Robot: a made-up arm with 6 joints. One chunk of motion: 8 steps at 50 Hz.
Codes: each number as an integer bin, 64 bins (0 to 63) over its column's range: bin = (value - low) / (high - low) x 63, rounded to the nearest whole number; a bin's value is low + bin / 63 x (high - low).
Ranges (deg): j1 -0.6..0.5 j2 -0.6..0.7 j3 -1..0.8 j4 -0.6..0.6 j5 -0.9..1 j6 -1.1..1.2
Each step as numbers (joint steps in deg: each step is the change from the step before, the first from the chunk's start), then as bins.
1 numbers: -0.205 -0.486 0.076 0.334 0.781 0.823
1 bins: 23 6 38 49 56 53
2 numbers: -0.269 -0.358 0.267 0.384 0.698 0.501
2 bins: 19 12 44 52 53 44
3 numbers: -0.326 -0.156 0.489 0.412 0.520 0.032
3 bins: 16 22 52 53 47 31
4 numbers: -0.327 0.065 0.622 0.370 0.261 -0.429
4 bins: 16 32 57 51 38 18
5 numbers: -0.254 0.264 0.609 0.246 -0.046 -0.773
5 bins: 20 42 56 44 28 9
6 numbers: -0.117 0.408 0.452 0.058 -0.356 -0.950
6 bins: 28 49 51 35 18 4
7 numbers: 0.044 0.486 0.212 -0.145 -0.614 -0.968
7 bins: 37 53 42 24 9 4
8 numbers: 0.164 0.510 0.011 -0.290 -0.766 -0.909
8 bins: 44 54 35 16 4 5
